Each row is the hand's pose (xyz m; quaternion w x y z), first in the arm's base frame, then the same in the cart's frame.
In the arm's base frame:
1: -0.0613 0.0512 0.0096 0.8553 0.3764 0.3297 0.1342
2: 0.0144 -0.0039 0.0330 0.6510 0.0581 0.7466 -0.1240
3: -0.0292 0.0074 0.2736 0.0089 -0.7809 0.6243 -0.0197
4: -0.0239 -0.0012 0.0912 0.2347 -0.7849 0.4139 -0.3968
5: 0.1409 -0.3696 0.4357 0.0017 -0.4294 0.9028 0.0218
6: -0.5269 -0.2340 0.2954 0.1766 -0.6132 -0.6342 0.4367
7: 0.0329 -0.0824 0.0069 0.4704 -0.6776 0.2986 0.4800
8: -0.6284 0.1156 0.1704 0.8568 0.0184 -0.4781 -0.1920
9: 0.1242 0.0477 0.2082 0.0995 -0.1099 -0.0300 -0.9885
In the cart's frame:
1: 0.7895 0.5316 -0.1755 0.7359 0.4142 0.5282 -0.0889
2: 0.8522 0.4603 -0.1926 0.3816 0.0872 0.8922 -0.2252
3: 0.9569 0.4754 0.0281 0.1978 0.6757 -0.6817 -0.1989
4: 0.8554 0.4702 -0.1237 0.0363 -0.8209 0.5415 -0.1779
5: 1.1096 0.0659 0.1077 0.2750 0.2988 -0.9049 -0.1278
6: 0.5246 0.3529 0.3514 0.3916 -0.5262 -0.4692 0.5913
7: 0.8364 0.3802 -0.2157 0.3952 -0.4761 0.5105 0.5971
8: 0.4422 0.7193 0.2669 0.9333 -0.1133 -0.2040 -0.2730
9: 1.0499 0.4814 -0.1159 0.0106 0.4046 0.0090 0.9144

